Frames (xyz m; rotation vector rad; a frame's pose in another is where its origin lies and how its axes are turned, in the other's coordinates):
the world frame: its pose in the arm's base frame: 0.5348 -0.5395 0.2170 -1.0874 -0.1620 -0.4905
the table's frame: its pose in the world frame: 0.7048 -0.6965 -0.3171 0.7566 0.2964 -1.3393
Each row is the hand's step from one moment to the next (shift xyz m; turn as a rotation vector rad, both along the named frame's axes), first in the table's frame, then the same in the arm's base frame.
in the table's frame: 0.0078 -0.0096 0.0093 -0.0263 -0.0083 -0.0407
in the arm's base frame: -0.0140 -0.0026 0.0062 0.0148 0.0039 -0.0467
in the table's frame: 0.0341 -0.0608 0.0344 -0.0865 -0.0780 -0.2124
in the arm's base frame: -0.0752 -0.0145 0.0134 0.0358 -0.0248 -0.2383
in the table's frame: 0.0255 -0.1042 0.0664 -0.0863 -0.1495 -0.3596
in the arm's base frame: -0.1251 0.0076 0.0148 0.0326 -0.0952 -0.3860
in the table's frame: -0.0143 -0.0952 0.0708 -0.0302 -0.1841 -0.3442
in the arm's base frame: -0.1106 0.0449 0.0055 -0.0161 -0.1378 -0.3661
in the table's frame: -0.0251 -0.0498 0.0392 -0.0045 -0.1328 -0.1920
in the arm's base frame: -0.0551 0.0400 -0.0029 -0.0383 -0.0881 -0.2128
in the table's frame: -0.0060 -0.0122 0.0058 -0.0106 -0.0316 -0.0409
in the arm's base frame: -0.0120 0.0079 -0.0036 -0.0091 -0.0103 -0.0509
